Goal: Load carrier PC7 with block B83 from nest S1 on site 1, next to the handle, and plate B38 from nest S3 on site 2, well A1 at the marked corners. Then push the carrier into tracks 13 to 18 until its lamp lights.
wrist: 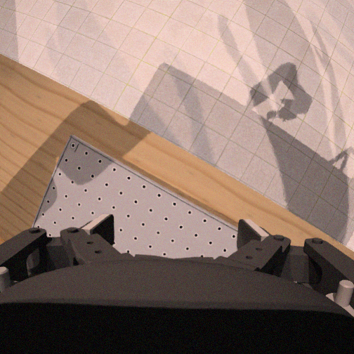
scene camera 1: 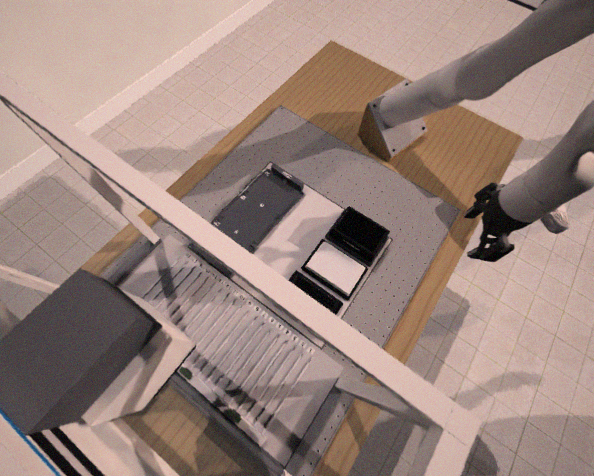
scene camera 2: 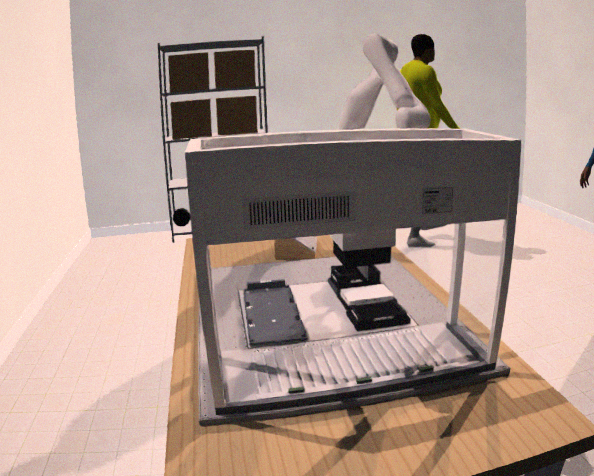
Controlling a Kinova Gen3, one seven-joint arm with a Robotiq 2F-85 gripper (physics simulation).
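Observation:
The carrier [scene camera 1: 260, 212] [scene camera 2: 275, 317] is a dark grey flat tray. Its raised handle [scene camera 1: 287, 178] [scene camera 2: 266, 285] is at the end away from the tracks. No block or plate shows on it. Beside it stand a black block [scene camera 1: 357, 234] [scene camera 2: 356, 275], a white plate [scene camera 1: 335, 267] [scene camera 2: 368, 295] and another black piece [scene camera 1: 316, 291] [scene camera 2: 378, 316]. I cannot read their labels or the nest names. The track deck [scene camera 1: 240, 325] [scene camera 2: 345, 361] has ribbed tracks. My gripper [scene camera 1: 469, 236] [wrist: 175, 231] is open and empty, high beyond the board's edge in scene camera 1, far from these pieces.
The machine housing [scene camera 2: 300, 175] stands on posts over the tracks, and its pale beam [scene camera 1: 280, 282] crosses scene camera 1. A perforated grey board [scene camera 1: 400, 205] [wrist: 145, 210] lies on the wooden table [scene camera 1: 330, 75] [wrist: 30, 110]. A person in yellow [scene camera 2: 422, 75] stands behind the arm.

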